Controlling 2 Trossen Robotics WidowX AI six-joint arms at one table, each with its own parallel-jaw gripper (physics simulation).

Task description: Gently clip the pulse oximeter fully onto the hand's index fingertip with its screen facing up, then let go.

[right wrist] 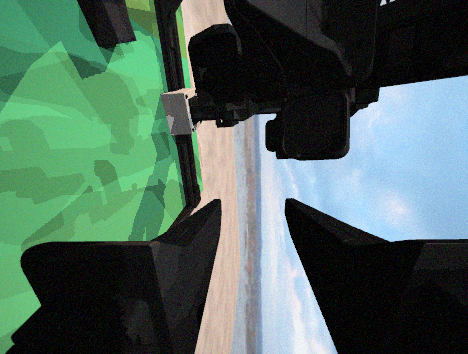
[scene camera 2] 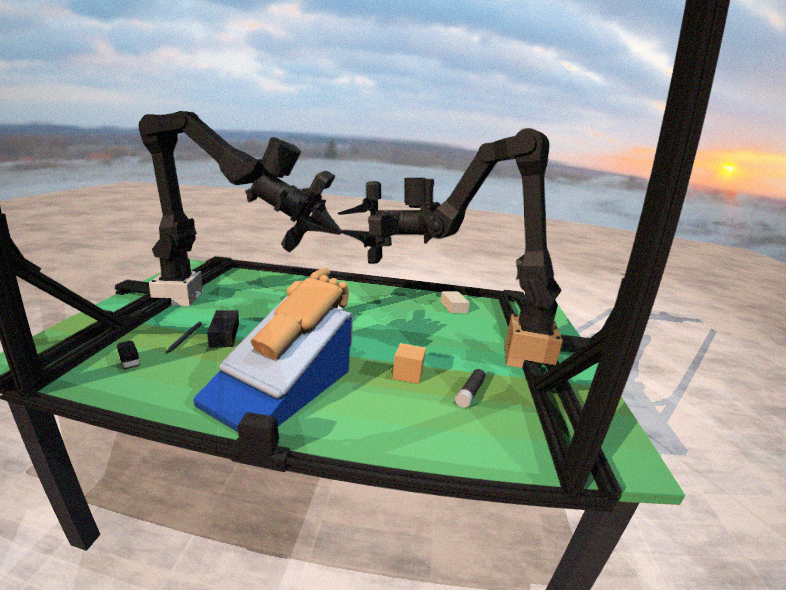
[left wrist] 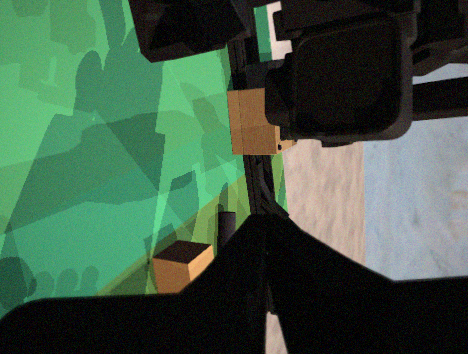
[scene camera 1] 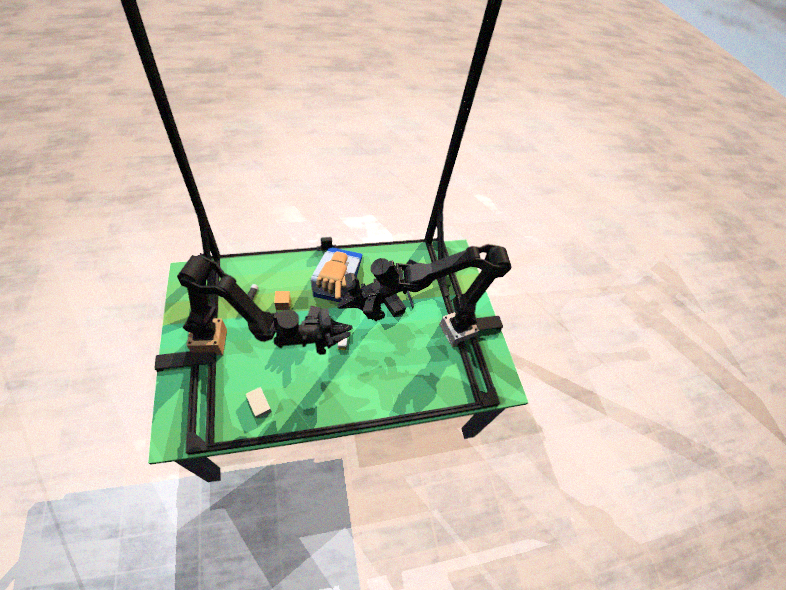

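Seen in the pictures: left gripper, fingertip midpoint: [scene camera 2: 341, 233] [left wrist: 262, 227] [scene camera 1: 338, 306]; right gripper, fingertip midpoint: [right wrist: 253, 205] [scene camera 2: 338, 222] [scene camera 1: 351, 330]; left arm's base at its link origin: [right wrist: 194, 110] [scene camera 2: 175, 276] [scene camera 1: 460, 323]; right arm's base at its link origin: [scene camera 2: 535, 326] [scene camera 1: 204, 331].
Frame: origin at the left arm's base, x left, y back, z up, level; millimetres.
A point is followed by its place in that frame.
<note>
The orange hand [scene camera 1: 333, 272] {x -293, y -380, z 97 mm} [scene camera 2: 303, 307] {x -340, y -371, z 79 mm} lies on a grey pad on a blue wedge [scene camera 1: 352, 256] [scene camera 2: 315, 375], fingers towards the middle of the table. My right gripper [scene camera 1: 340, 330] {x -24, y -416, z 163 mm} [scene camera 2: 350, 221] {x -24, y -416, z 163 mm} [right wrist: 253, 205] {x -24, y -416, z 163 mm} is open and empty. My left gripper [scene camera 1: 349, 301] {x -118, y -425, z 159 mm} [scene camera 2: 335, 228] {x -118, y -425, z 159 mm} [left wrist: 262, 227] {x -118, y -425, z 159 mm} is shut and empty. Both hover above the table, tip to tip near the hand's fingertips.
An orange cube [scene camera 1: 282, 299] {x -312, y -565, z -9 mm} [scene camera 2: 408, 363] {x -348, y -558, z -20 mm} [left wrist: 180, 267] {x -298, y -546, z -20 mm}, a beige block [scene camera 1: 257, 403] {x 23, y -739, z -29 mm} [scene camera 2: 454, 302] {x -24, y -724, z -29 mm} and a grey-tipped cylinder [scene camera 1: 253, 289] {x -406, y -652, z -33 mm} [scene camera 2: 470, 388] {x -406, y -661, z -34 mm} lie on the table. A black box [scene camera 2: 222, 328] {x -228, y -191, z -25 mm} and a pen [scene camera 2: 185, 336] {x -220, y -106, z -52 mm} lie near the left arm. Black frame rails edge the table.
</note>
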